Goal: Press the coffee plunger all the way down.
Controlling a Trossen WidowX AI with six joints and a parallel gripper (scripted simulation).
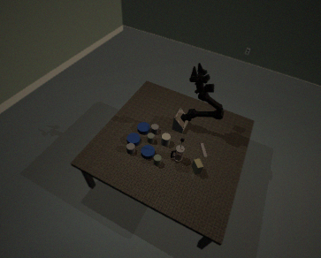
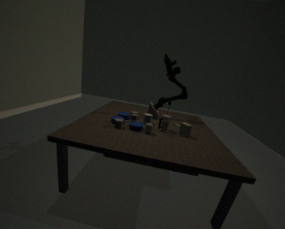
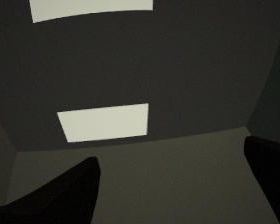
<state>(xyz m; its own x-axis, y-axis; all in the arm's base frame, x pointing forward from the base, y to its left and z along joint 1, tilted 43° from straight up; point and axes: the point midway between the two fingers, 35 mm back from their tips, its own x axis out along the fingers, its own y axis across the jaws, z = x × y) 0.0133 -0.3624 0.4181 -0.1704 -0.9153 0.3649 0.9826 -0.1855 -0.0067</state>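
The coffee press is 37 cm ahead of my gripper tip, 10 cm to the left of it and 57 cm below it. From my gripper tip the other things lie so: tan block (39 cm ahead, 29 cm to the left, 64 cm below); then pale strip (17 cm ahead, 28 cm to the left, 69 cm below).
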